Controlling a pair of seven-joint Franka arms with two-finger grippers.
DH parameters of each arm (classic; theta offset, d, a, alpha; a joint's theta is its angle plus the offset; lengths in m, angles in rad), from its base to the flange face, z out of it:
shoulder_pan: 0 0.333 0 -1.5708
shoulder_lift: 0 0 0 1.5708
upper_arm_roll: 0 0.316 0.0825 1.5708
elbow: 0 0 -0.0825 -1.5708
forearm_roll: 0 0.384 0 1.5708
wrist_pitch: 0 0 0.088 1.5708
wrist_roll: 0 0.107 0 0
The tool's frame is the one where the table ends.
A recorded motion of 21 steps. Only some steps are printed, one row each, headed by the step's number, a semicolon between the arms.
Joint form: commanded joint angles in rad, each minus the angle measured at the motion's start. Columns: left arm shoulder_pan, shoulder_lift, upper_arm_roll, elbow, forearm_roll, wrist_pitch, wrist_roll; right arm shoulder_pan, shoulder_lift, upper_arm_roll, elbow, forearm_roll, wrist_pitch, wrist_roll.
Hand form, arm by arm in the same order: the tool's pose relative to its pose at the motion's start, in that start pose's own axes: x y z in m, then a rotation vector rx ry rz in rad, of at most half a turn. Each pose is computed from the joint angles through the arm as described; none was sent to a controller.
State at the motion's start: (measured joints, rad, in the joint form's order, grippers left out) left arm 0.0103 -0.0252 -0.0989 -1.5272 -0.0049 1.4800 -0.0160; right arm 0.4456 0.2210 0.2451 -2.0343 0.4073 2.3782 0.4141
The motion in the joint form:
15: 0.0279 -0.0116 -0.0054 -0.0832 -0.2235 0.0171 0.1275; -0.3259 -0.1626 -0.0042 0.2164 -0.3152 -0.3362 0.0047
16: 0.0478 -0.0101 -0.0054 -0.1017 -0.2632 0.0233 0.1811; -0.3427 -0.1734 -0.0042 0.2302 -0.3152 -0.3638 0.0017
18: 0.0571 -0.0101 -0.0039 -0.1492 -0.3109 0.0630 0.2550; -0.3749 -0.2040 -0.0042 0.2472 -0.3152 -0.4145 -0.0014
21: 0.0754 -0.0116 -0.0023 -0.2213 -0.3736 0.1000 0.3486; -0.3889 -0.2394 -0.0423 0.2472 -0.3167 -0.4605 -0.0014
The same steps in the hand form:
15: -0.0020 0.0132 0.0282 -0.2254 -0.0411 0.1145; 0.0797 0.0983 -0.2198 -0.2024 0.2121 0.0540
16: -0.0009 0.0067 0.0360 -0.2684 -0.0424 0.1461; 0.0794 0.1037 -0.2328 -0.2058 0.2133 0.0653
18: 0.0023 0.0048 0.0536 -0.3190 -0.0319 0.1962; 0.0749 0.1141 -0.2585 -0.2135 0.2188 0.0891
21: 0.0026 -0.0007 0.0815 -0.3883 -0.0339 0.2471; 0.0703 0.1369 -0.2831 -0.2256 0.2232 0.1373

